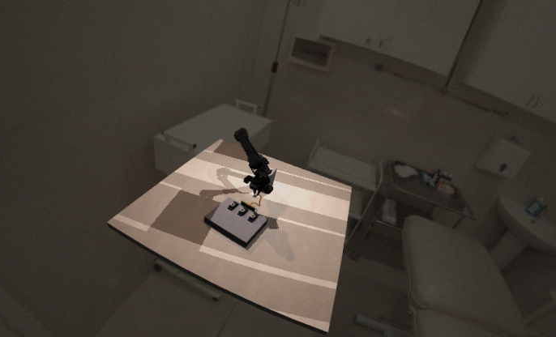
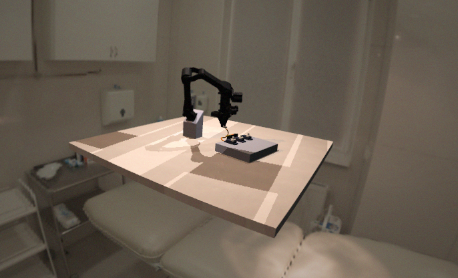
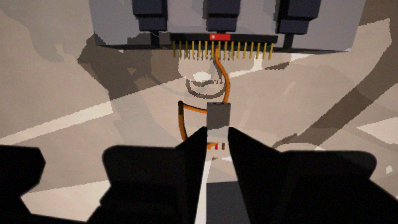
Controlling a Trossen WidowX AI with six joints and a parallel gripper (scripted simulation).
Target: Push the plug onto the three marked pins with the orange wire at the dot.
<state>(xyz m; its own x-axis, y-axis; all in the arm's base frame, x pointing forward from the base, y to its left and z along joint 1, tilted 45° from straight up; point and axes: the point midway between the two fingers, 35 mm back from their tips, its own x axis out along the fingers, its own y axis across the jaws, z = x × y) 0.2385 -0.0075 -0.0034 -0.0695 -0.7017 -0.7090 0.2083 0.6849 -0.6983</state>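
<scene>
The red band lies 80 mm ahead of my gripper tip, 20 mm to the right of it and 30 mm below it. Also, from my gripper tip: grey printed holder 230 mm ahead, 60 mm to the right, 80 mm below.
</scene>
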